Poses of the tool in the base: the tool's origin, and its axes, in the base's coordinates. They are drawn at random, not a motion.
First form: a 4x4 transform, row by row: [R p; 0 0 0 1], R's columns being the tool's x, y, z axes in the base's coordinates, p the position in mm. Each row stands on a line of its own.
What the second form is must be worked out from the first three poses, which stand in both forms.
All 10 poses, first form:
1:
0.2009 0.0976 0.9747 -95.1
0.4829 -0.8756 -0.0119 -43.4
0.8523 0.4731 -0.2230 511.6
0 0 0 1
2:
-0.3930 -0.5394 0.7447 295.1
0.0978 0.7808 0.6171 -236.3
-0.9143 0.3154 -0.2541 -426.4
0 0 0 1
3:
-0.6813 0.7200 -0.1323 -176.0
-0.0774 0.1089 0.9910 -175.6
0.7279 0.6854 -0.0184 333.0
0 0 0 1
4:
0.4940 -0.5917 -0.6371 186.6
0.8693 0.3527 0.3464 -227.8
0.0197 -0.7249 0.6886 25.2
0 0 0 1
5:
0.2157 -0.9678 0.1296 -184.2
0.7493 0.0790 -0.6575 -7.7
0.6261 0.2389 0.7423 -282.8
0 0 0 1
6:
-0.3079 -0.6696 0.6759 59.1
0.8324 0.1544 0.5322 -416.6
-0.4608 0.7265 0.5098 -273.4
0 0 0 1
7:
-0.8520 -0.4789 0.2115 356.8
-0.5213 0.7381 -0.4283 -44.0
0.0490 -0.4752 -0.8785 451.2
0 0 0 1
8:
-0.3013 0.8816 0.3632 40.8
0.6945 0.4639 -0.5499 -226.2
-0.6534 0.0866 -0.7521 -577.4
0 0 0 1
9:
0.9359 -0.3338 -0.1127 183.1
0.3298 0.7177 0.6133 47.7
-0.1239 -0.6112 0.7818 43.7
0 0 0 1
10:
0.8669 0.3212 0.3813 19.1
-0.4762 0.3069 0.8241 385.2
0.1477 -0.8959 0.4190 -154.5
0 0 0 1
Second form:
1:
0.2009 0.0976 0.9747 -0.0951
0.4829 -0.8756 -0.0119 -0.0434
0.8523 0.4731 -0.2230 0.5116
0 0 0 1

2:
-0.3930 -0.5394 0.7447 0.2951
0.0978 0.7808 0.6171 -0.2363
-0.9143 0.3154 -0.2541 -0.4264
0 0 0 1

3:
-0.6813 0.7200 -0.1323 -0.1760
-0.0774 0.1089 0.9910 -0.1756
0.7279 0.6854 -0.0184 0.3330
0 0 0 1

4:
0.4940 -0.5917 -0.6371 0.1866
0.8693 0.3527 0.3464 -0.2278
0.0197 -0.7249 0.6886 0.0252
0 0 0 1

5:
0.2157 -0.9678 0.1296 -0.1842
0.7493 0.0790 -0.6575 -0.0077
0.6261 0.2389 0.7423 -0.2828
0 0 0 1

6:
-0.3079 -0.6696 0.6759 0.0591
0.8324 0.1544 0.5322 -0.4166
-0.4608 0.7265 0.5098 -0.2734
0 0 0 1

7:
-0.8520 -0.4789 0.2115 0.3568
-0.5213 0.7381 -0.4283 -0.0440
0.0490 -0.4752 -0.8785 0.4512
0 0 0 1

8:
-0.3013 0.8816 0.3632 0.0408
0.6945 0.4639 -0.5499 -0.2262
-0.6534 0.0866 -0.7521 -0.5774
0 0 0 1

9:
0.9359 -0.3338 -0.1127 0.1831
0.3298 0.7177 0.6133 0.0477
-0.1239 -0.6112 0.7818 0.0437
0 0 0 1

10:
0.8669 0.3212 0.3813 0.0191
-0.4762 0.3069 0.8241 0.3852
0.1477 -0.8959 0.4190 -0.1545
0 0 0 1

